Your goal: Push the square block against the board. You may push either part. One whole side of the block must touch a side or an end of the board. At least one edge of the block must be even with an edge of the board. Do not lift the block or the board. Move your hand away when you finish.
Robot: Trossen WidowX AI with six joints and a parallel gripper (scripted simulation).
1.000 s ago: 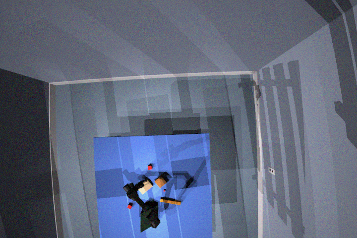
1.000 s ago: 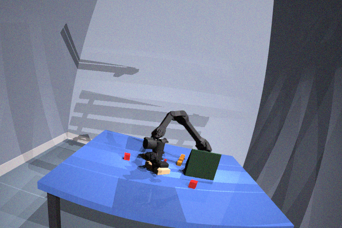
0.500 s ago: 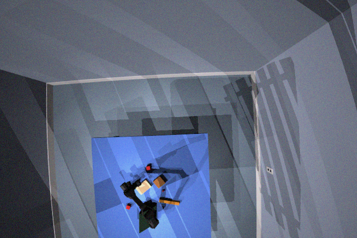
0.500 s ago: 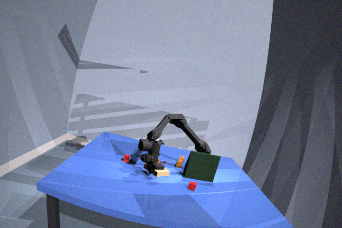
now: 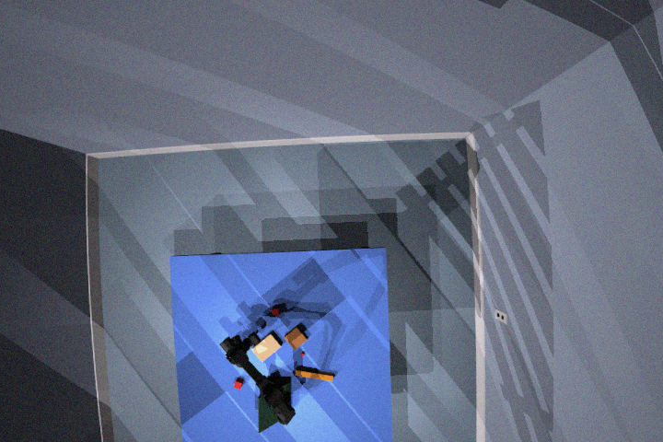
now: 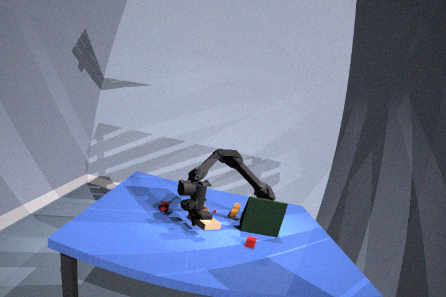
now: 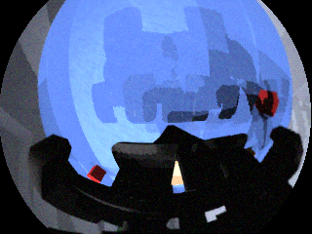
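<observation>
Now: the pale tan board 11 cm to the right of my gripper tip and 4 cm behind it. The rest, counted from my gripper tip: brown square block (27 cm to the right, 4 cm ahead); then narrow orange strip (39 cm to the right, 18 cm behind); then tiny red piece (32 cm to the right, 7 cm behind, 1 cm below).
</observation>
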